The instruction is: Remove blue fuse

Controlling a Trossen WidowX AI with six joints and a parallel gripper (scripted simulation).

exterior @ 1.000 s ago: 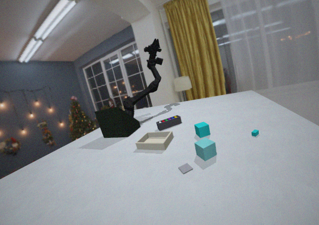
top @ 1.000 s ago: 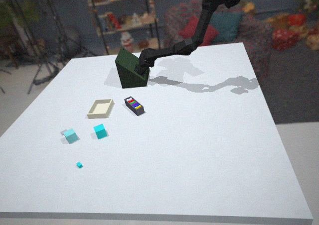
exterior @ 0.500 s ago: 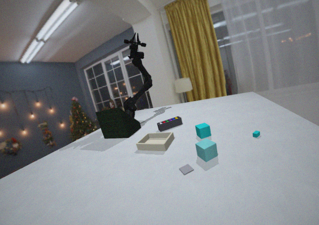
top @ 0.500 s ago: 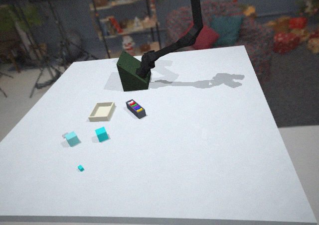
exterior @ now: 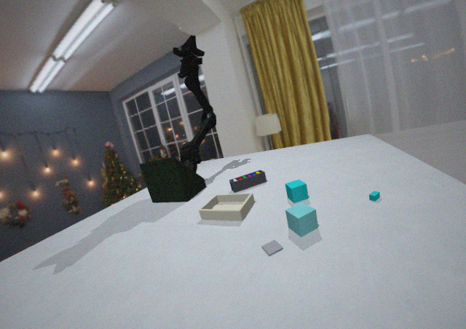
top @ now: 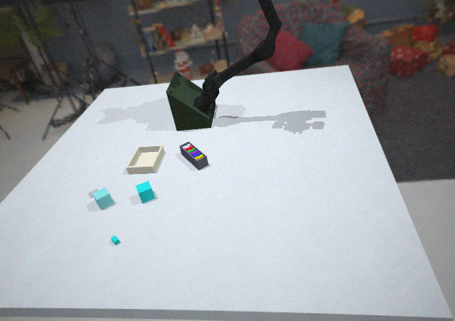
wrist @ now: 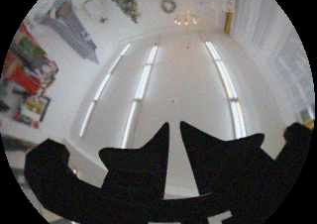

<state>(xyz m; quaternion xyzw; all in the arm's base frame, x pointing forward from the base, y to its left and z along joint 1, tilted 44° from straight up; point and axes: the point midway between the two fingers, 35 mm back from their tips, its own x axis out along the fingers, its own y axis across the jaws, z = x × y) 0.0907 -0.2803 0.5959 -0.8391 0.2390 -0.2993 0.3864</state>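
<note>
Now: the cream tray 180 mm ahead of my gripper tip, 380 mm to the right of it and 720 mm below it. The rest, counted from my gripper tip: flat grey tile (340 mm ahead, 520 mm to the right, 720 mm below); then teal cube (560 mm ahead, 350 mm to the right, 720 mm below).
</note>
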